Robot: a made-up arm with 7 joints.
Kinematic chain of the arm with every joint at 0, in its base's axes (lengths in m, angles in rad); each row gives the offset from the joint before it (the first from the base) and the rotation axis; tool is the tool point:
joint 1: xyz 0 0 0.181 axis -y
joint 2: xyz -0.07 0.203 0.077 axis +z
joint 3: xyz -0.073 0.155 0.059 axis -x
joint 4: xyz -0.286 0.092 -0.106 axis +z
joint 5: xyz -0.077 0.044 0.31 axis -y
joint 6: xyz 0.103 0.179 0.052 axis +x
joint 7: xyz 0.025 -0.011 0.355 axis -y
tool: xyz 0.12 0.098 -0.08
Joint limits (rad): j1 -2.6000..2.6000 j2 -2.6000..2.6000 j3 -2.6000..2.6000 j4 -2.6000..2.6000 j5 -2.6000..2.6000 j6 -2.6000..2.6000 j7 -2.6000..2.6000
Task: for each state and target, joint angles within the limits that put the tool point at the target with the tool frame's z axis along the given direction. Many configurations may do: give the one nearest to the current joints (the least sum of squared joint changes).
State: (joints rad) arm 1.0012 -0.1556 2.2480 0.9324 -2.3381 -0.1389 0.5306
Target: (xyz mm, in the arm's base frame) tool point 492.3 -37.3 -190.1 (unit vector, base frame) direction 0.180 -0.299 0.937
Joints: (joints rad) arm 2.1210 0.0280 1.9531 0.5351 -2.1597 -0.3038 0.5110
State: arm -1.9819 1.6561 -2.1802 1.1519 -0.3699 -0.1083 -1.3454
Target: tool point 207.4 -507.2 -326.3 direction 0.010 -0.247 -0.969
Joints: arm -2.5249 1.6156 -1.4231 1.2623 -0.1153 -0.5846 -0.5390
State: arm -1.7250 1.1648 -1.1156 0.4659 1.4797 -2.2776 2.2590
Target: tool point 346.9 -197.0 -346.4 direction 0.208 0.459 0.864
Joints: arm -2.0038 1.2130 -1.8267 0.0265 2.3229 -2.4757 2.3149
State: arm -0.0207 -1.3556 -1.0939 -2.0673 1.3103 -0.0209 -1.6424
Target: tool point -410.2 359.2 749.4 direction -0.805 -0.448 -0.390
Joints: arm 0.4747 -1.1576 -1.1799 -1.5151 1.2849 0.3462 -1.6623
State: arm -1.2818 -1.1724 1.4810 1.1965 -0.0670 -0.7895 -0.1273
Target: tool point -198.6 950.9 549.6 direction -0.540 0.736 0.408
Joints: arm -1.9190 -1.1646 1.9003 1.1744 -0.7345 -1.1672 0.0298
